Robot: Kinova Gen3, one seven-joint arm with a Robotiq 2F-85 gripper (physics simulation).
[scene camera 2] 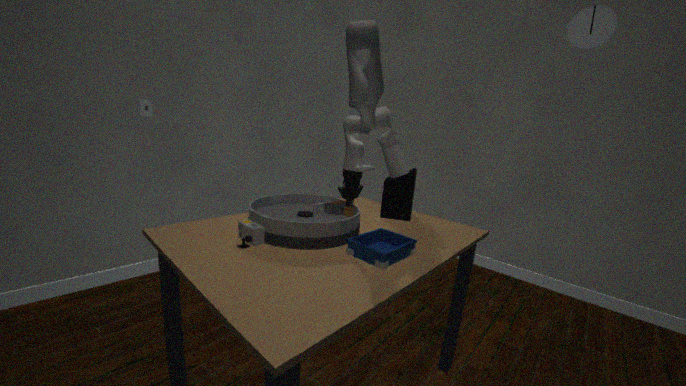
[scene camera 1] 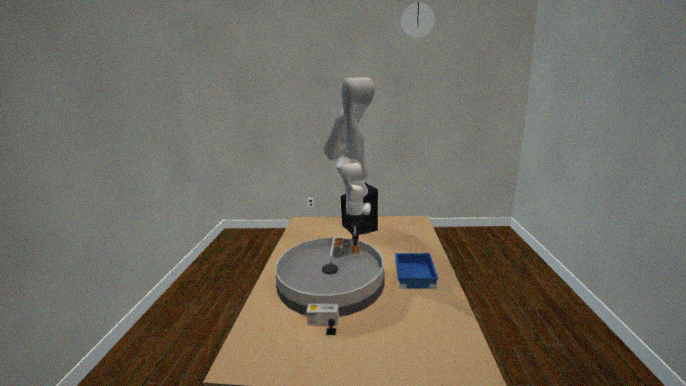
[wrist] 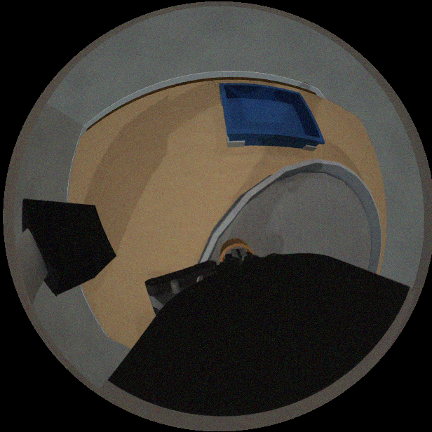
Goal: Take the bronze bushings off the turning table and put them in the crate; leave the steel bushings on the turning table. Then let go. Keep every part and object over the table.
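Frame: origin at the arm's base, x ahead, y left, z up, level; millimetres.
Seen in the pictures: gripper, fingertip midpoint: (scene camera 2: 348, 209) (scene camera 1: 355, 246); arm's base, origin of the base link: (scene camera 2: 400, 175).
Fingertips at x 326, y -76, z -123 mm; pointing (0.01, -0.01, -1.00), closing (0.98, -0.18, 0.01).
Note:
Pixels of each thing's top centre, then the offset from my fingertips to it. "spot": a spot on its surface instead.
- bronze bushing, middle of its top: (scene camera 2: 349, 206) (scene camera 1: 355, 243) dy -1, dx -1, dz +11 mm
- bronze-coloured part, middle of its top: (scene camera 1: 338, 243) dy -73, dx -16, dz +11 mm
- blue crate, middle of its top: (scene camera 2: 382, 239) (scene camera 1: 415, 264) dy +220, dx +144, dz -30 mm
- thin pale bar, surface spot: (scene camera 1: 332, 250) spot: dy -103, dx +37, dz +10 mm
- dark hub, middle of its top: (scene camera 2: 305, 213) (scene camera 1: 329, 268) dy -122, dx +124, dz -19 mm
- small white box, surface spot: (scene camera 2: 251, 234) spot: dy -132, dx +380, dz -42 mm
The grey round turning table (scene camera 1: 330, 296) (scene camera 2: 305, 228) has a raised rim. A bronze bushing (scene camera 1: 355, 249) (scene camera 2: 348, 211) (wrist: 232, 243) is on it near the back right rim. My gripper (scene camera 1: 355, 243) (scene camera 2: 349, 203) (wrist: 237, 256) is shut, with nothing between its fingers; its tips are down at the middle of this bushing, which rings them in the wrist view. Another bronze-coloured part (scene camera 1: 338, 242) is a little left, with grey steel-coloured shapes (scene camera 1: 346, 243) beside it, partly hidden and blurred. The blue crate (scene camera 1: 417, 283) (scene camera 2: 369, 254) (wrist: 270, 140) is empty.
A thin pale bar (scene camera 1: 332, 250) reaches from the dark hub (scene camera 1: 330, 269) toward the bushings. A small white box (scene camera 1: 322, 315) (scene camera 2: 251, 234) with a yellow mark stands in front of the turning table, beside a small black stand (scene camera 1: 331, 330). The crate is right of the turning table.

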